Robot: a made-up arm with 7 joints.
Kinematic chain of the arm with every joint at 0, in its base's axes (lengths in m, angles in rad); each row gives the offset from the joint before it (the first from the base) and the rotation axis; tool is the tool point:
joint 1: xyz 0 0 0 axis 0 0.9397 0.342
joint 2: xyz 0 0 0 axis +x
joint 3: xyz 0 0 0 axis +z
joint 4: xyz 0.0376 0 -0.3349 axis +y
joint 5: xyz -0.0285 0 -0.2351 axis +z
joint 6: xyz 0 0 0 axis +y
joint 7: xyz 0 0 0 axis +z
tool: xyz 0 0 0
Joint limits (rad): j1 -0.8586..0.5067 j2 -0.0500..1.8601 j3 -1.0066..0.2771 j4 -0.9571..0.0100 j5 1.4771..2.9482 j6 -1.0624..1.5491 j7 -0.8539..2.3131
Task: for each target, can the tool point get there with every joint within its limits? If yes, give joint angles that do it. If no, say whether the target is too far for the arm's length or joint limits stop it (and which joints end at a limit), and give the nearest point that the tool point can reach.
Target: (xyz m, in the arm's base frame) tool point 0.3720 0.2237 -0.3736
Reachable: yes | joints -0.6754 0.5399 -0.8557 -0.1100 2.0490 0.5160 0.1901
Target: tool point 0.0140 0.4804 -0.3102
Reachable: yes | joints 0.0132 1.0262 -0.6833 -0.0707 2.1076 -0.2242 1.5910
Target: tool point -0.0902 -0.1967 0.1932
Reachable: no: joint limits stop it (at a limit: joint 1, joint 2, joint 3, joint 4) | nearest point 0.1123 0.4067 0.3334 | short by 0.652 m
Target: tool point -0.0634 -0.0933 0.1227
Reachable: no: joint limits stop it (at a limit: joint 1, joint 2, joint 3, joint 4) | nearest point 0.1123 0.4067 0.3334 | short by 0.570 m
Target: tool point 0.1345 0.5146 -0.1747
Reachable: yes | joints 0.0345 1.3871 -0.4668 -0.6818 1.9262 0.5477 0.2257
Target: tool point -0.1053 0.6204 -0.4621
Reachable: no: too far | nearest point -0.0774 0.4560 -0.3396 | short by 0.207 m
